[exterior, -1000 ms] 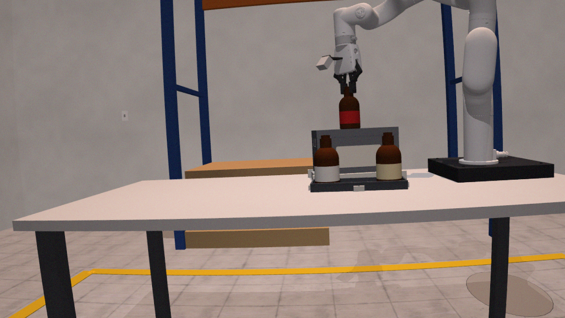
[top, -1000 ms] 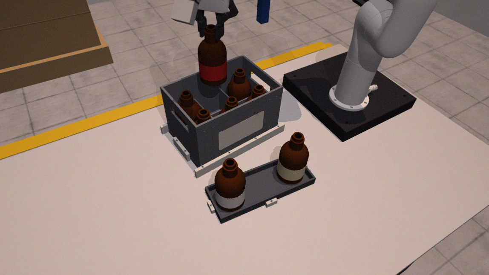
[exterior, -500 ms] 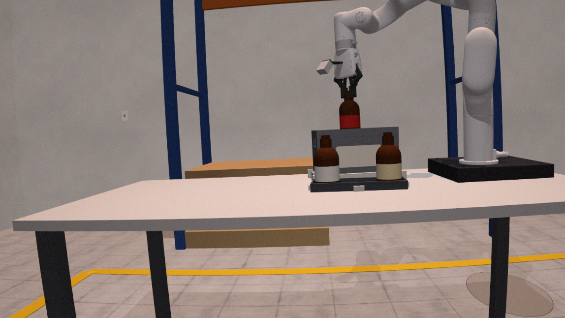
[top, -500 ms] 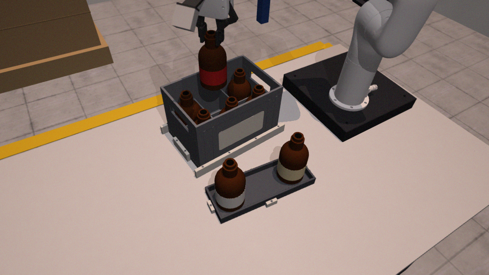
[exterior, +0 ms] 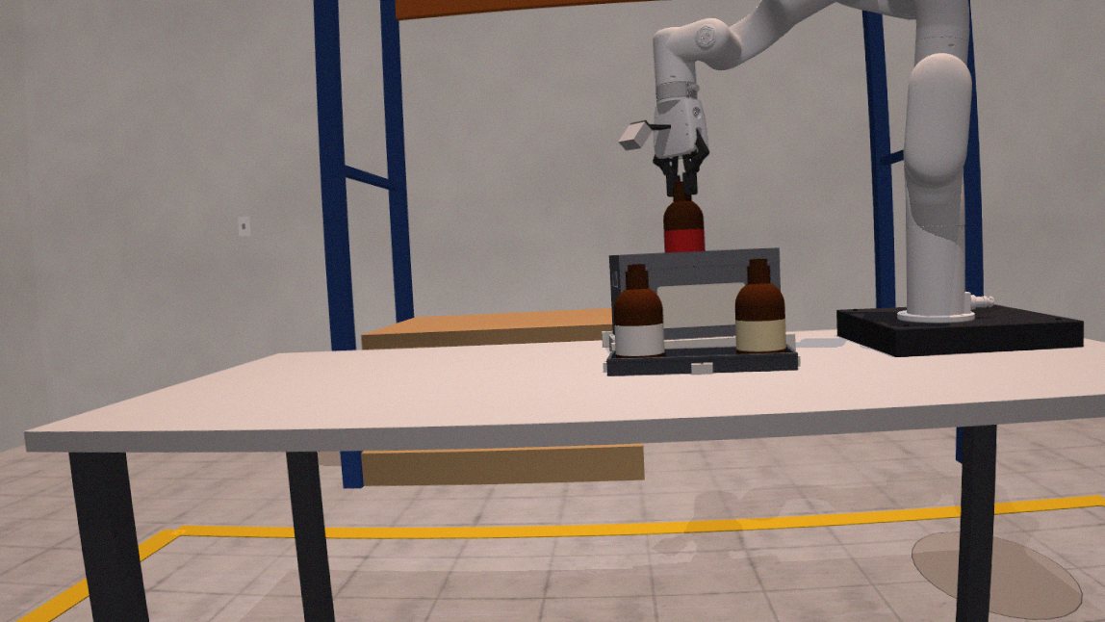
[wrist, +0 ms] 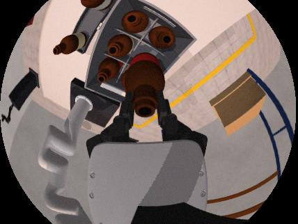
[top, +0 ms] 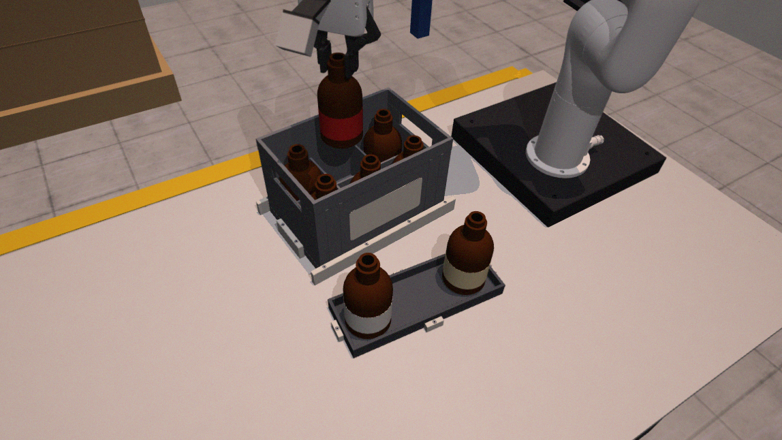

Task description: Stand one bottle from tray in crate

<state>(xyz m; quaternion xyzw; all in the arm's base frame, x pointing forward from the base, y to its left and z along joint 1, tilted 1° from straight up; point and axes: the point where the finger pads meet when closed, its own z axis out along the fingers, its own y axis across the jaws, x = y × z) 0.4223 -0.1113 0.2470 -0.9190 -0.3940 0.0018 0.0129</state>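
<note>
Now: the dark grey crate 21 cm below my hand, 4 cm to the left of it and 1 cm behind it. Also, from my hand: dark tray: 29 cm below, 27 cm to the left, 2 cm behind.
</note>
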